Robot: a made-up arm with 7 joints.
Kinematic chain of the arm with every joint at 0, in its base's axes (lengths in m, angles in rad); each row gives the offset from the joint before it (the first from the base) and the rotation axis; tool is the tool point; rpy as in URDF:
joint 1: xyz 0 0 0.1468 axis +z
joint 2: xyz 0 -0.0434 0.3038 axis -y
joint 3: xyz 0 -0.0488 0.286 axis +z
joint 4: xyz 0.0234 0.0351 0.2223 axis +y
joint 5: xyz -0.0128 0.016 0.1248 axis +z
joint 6: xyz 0 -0.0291 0.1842 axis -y
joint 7: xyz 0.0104 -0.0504 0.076 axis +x
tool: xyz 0 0 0 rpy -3.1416 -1.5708 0
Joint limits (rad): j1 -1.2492..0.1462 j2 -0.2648..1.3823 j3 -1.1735..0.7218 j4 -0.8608..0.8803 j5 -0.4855..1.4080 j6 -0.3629..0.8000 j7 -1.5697..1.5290
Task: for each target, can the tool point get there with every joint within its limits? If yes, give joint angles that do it. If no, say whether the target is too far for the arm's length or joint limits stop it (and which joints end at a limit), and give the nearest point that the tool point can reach.
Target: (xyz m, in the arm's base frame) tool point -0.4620 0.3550 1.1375
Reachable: yes | joints -0.8242 0.6825 0.5085 -0.2216 0.8962 0.1438 0.2361
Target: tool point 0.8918 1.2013 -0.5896
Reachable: no: too far | nearest point -0.0875 0.7162 0.3703 | short by 1.455 m
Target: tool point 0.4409 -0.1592 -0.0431
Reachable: no: joint limits stop it (at a limit: joint 2, joint 4, joint 6) | nearest point 0.5061 -0.1827 1.0215 | short by 1.067 m
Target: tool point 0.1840 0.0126 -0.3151
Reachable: no: joint limits stop it (at a limit: joint 1, joint 2, joint 4, joint 5, joint 6) | nearest point -0.2133 0.6913 0.2858 | short by 0.990 m
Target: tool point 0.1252 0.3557 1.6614
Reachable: no: too far | nearest point -0.0102 0.2171 1.3009 | short by 0.409 m
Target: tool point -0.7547 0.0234 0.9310
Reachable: yes | joints -0.3068 1.1598 -0.7295 0.2752 0.8150 -0.2104 0.8536
